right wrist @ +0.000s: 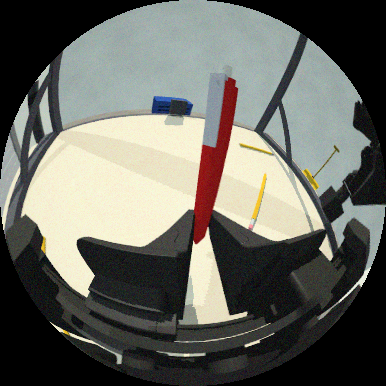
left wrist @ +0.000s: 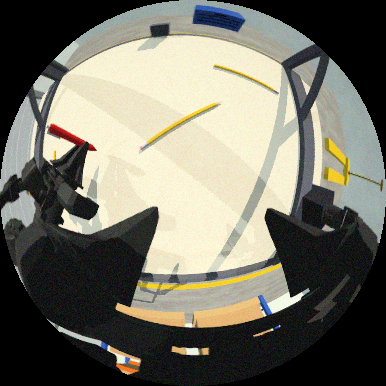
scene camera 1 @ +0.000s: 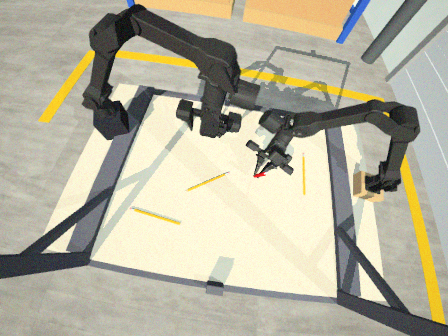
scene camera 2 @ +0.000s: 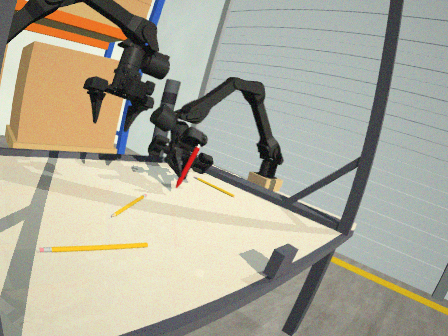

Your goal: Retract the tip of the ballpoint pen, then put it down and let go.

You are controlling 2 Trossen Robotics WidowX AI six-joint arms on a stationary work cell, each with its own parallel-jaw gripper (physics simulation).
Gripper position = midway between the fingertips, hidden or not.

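Scene camera 2 shows the left gripper (scene camera 2: 110, 127) and the right gripper (scene camera 2: 182, 177), together with a dark frame (scene camera 2: 214, 310). In the right wrist view are the dark frame (right wrist: 299, 174), the left gripper (right wrist: 349, 193) and the right gripper (right wrist: 200, 214). The left wrist view shows the left gripper (left wrist: 215, 213), the right gripper (left wrist: 85, 141) and the dark frame (left wrist: 306, 135). In scene camera 1 the left gripper (scene camera 1: 205, 133) and the right gripper (scene camera 1: 255, 176) can be seen.
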